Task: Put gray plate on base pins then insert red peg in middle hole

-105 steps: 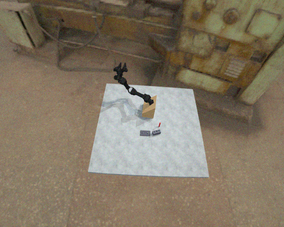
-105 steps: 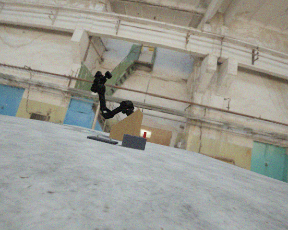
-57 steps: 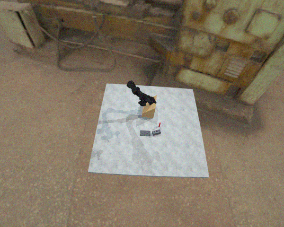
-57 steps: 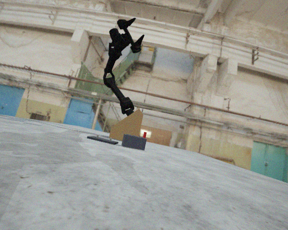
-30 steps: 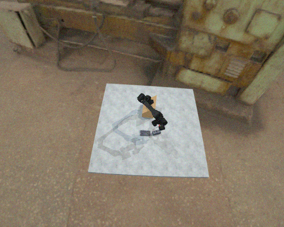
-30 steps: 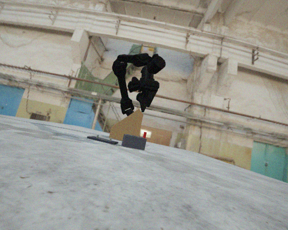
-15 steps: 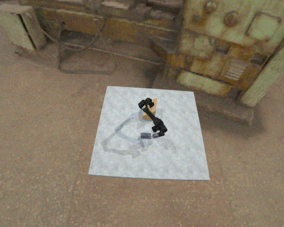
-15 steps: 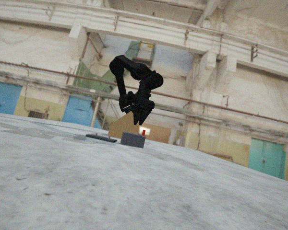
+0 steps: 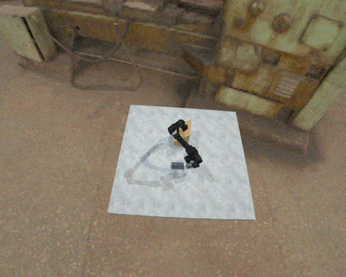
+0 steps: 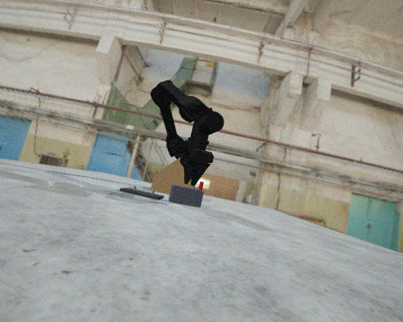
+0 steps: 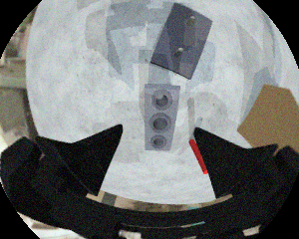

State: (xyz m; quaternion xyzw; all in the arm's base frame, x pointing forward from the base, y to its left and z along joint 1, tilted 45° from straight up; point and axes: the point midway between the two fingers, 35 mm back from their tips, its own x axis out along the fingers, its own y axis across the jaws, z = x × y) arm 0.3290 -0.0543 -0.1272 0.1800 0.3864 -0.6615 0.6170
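Now: the plate 2 cm below my gripper tip. The rest, counted from my gripper tip: dark flat base: 1 cm behind, 13 cm to the right, 5 cm below; red peg: 10 cm behind, 4 cm to the left, 2 cm below.
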